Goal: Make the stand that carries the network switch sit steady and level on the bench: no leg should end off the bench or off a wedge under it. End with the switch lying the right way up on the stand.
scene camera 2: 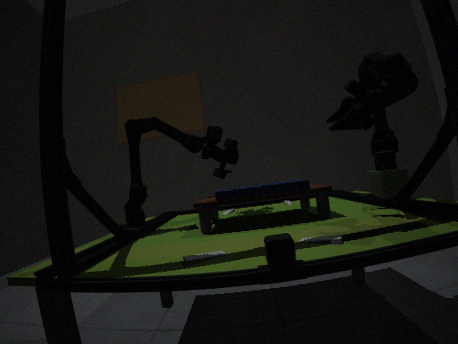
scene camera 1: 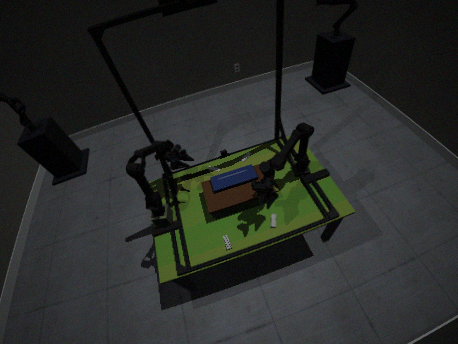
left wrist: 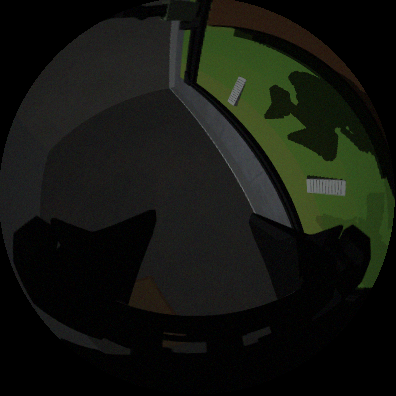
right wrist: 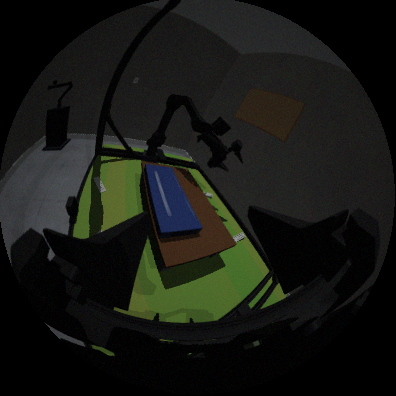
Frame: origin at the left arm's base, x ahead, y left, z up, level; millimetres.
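Where they show: left gripper, fingertip midpoint: point(scene camera 1: 264, 207) point(left wrist: 204, 217) point(right wrist: 234, 166); right gripper, fingertip midpoint: point(scene camera 2: 328, 125) point(scene camera 1: 191, 163) point(right wrist: 199, 214); left arm's base, link origin: point(scene camera 2: 136, 225) point(scene camera 1: 301, 167) point(right wrist: 150, 153); right arm's base, link origin: point(scene camera 2: 386, 169) point(scene camera 1: 159, 211) point(right wrist: 266, 336).
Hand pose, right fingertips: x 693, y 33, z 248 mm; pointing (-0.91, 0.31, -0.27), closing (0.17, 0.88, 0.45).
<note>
Each offset is from my right fingertips to the top centre of the thing. Level surfaces: height alone.
The blue switch {230 mm back, 35 mm left, 153 mm down} point(scene camera 1: 233, 177) point(scene camera 2: 262, 190) point(right wrist: 172, 200) lies flat on the brown stand point(scene camera 1: 220, 202) point(scene camera 2: 199, 205) point(left wrist: 250, 17) point(right wrist: 215, 225), a pale line on its upper face. Whether the stand tilts slightly is unclear. No wedge shows under its visible legs. Pale ribbed wedges lie apart from it: a near-right wedge point(scene camera 1: 273, 220) point(left wrist: 237, 91), a near-left wedge point(scene camera 1: 227, 242) point(left wrist: 326, 186), and two beyond it, one wedge {333 mm back, 229 mm right, 270 mm down} point(scene camera 2: 204, 257) and another wedge {89 mm back, 160 mm right, 270 mm down} point(scene camera 2: 321, 240). My left gripper point(scene camera 1: 264, 196) point(scene camera 2: 223, 172) point(left wrist: 204, 217) is open above the stand's side. My right gripper point(scene camera 1: 187, 159) point(scene camera 2: 331, 124) point(right wrist: 199, 214) is open, high beside the stand.
A green bench {282 mm down} point(scene camera 1: 200, 252) point(scene camera 2: 150, 252) carries black rails point(scene camera 1: 235, 260) along its edges. A dark upright post point(scene camera 1: 279, 75) point(scene camera 2: 52, 150) rises at the frame. A small black block point(scene camera 2: 279, 251) stands at the bench's edge in scene camera 2.
</note>
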